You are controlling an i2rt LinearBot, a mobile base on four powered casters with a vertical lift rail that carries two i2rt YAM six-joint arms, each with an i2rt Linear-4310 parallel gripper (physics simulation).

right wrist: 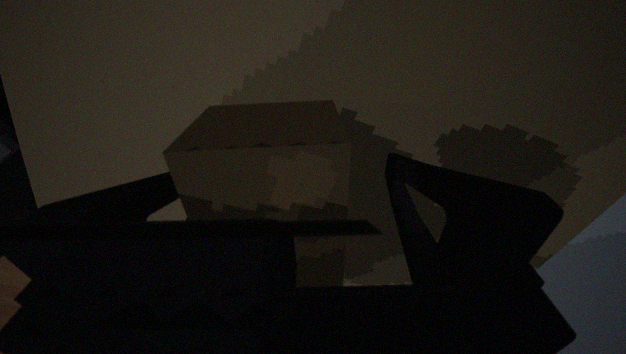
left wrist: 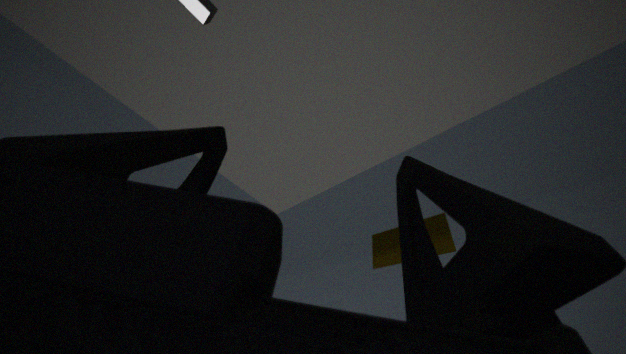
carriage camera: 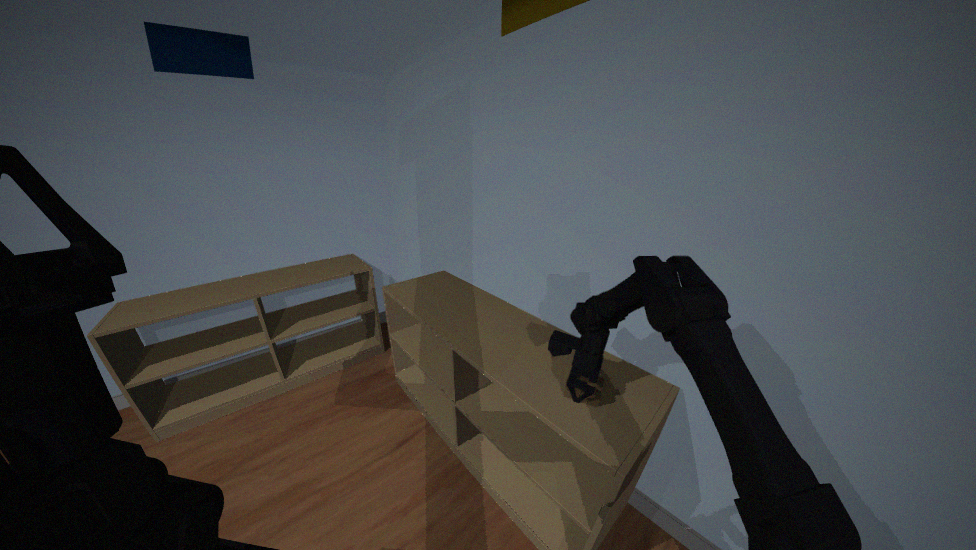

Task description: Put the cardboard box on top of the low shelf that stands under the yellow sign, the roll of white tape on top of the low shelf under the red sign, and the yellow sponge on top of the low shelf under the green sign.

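Frame: origin at the left arm's base, x ahead, y left, z up, level; centimetres.
Seen in the pictures: left gripper, between the fingertips: (left wrist: pixel 312 151); right gripper, between the fingertips: (right wrist: pixel 302 165) (carriage camera: pixel 579 389).
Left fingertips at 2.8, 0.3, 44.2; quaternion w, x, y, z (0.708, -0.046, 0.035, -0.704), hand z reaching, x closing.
Pixels of each thing's top centre, then the offset from my left fingertips to it, as dx, dy, dz. Level surfaces: height alone.
- cardboard box, centre of its top: (right wrist: pixel 273 246) (carriage camera: pixel 585 380) +43.9, -57.3, -52.9
- low shelf, height of its surface: dz -57.9
- yellow sign, centre of its top: (left wrist: pixel 405 225) +91.8, -47.4, +66.2
- blue sign, centre of its top: (carriage camera: pixel 199 29) +125.6, +109.8, +66.2
- Wooden floor, height of its surface: dz -118.9
The cardboard box (right wrist: pixel 260 180) stands on top of the low shelf (carriage camera: pixel 443 300) (right wrist: pixel 125 75) under the yellow sign (carriage camera: pixel 536 12) (left wrist: pixel 386 249). My right gripper (carriage camera: pixel 580 394) (right wrist: pixel 302 165) is open around the box, low over the shelf top. In the right wrist view, the left-hand finger is close against the box and a gap shows between the box and the right-hand finger. The box's lower part is hidden by the gripper. My left gripper (left wrist: pixel 312 151) is open and empty, raised and pointing up towards the ceiling. The white tape, yellow sponge, red sign and green sign do not show.
A second low shelf (carriage camera: pixel 232 285) stands to the left under a blue sign (carriage camera: pixel 200 51). Its right end is near the far end of the first shelf. Wooden floor (carriage camera: pixel 293 471) lies in front of both. My left arm (carriage camera: pixel 54 382) fills the left edge. A wall is behind each shelf.
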